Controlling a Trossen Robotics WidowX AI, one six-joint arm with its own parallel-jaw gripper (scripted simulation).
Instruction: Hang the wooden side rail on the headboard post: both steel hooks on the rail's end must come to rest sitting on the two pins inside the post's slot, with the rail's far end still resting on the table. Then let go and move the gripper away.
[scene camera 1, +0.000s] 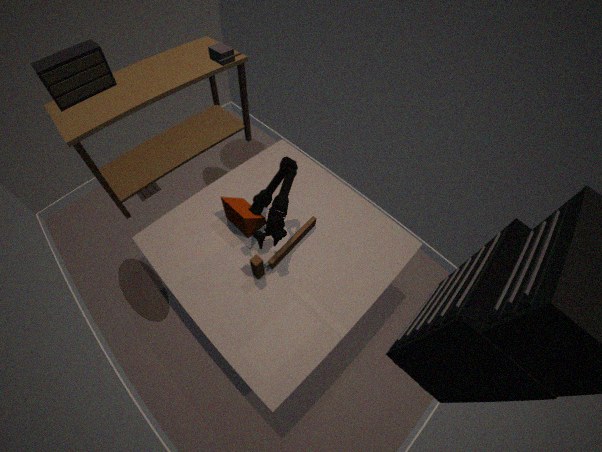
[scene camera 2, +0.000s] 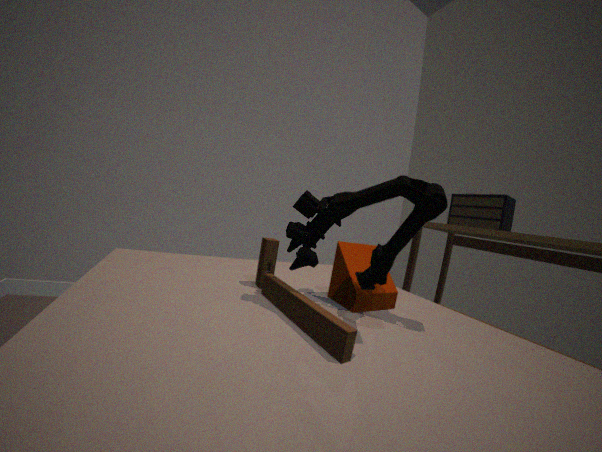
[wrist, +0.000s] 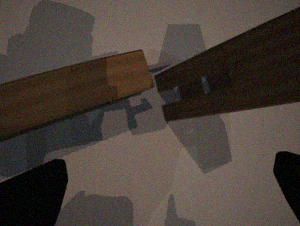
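Note:
A wooden side rail (scene camera 2: 335, 336) is part of the scene, and so is a headboard post (scene camera 2: 269, 247), with the post (wrist: 247, 72) visible from the wrist too. The gripper (scene camera 2: 289, 260) is open and holds nothing; the wrist view includes the gripper (wrist: 173, 168) as well.

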